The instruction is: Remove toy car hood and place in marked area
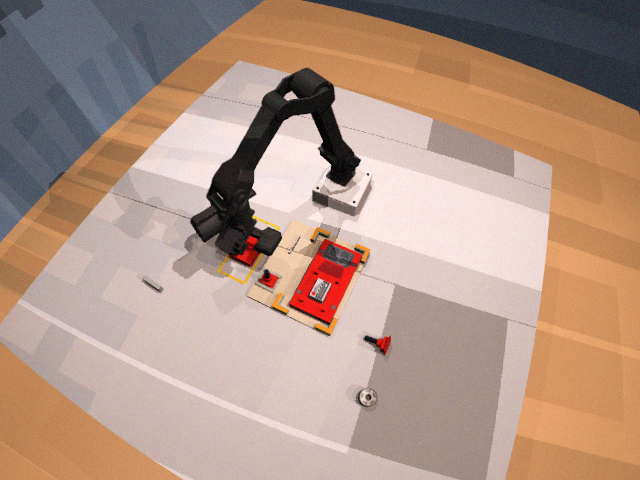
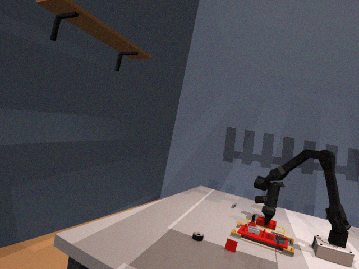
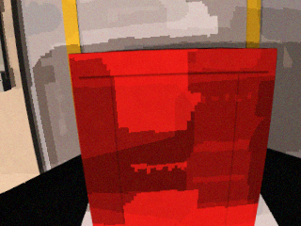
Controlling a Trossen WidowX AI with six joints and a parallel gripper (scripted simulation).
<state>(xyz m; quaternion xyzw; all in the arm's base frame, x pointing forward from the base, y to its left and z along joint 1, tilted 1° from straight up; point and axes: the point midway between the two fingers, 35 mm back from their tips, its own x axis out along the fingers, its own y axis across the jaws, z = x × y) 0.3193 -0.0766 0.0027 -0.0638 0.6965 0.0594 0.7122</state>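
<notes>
Now: the hood right at my gripper tip.
</notes>
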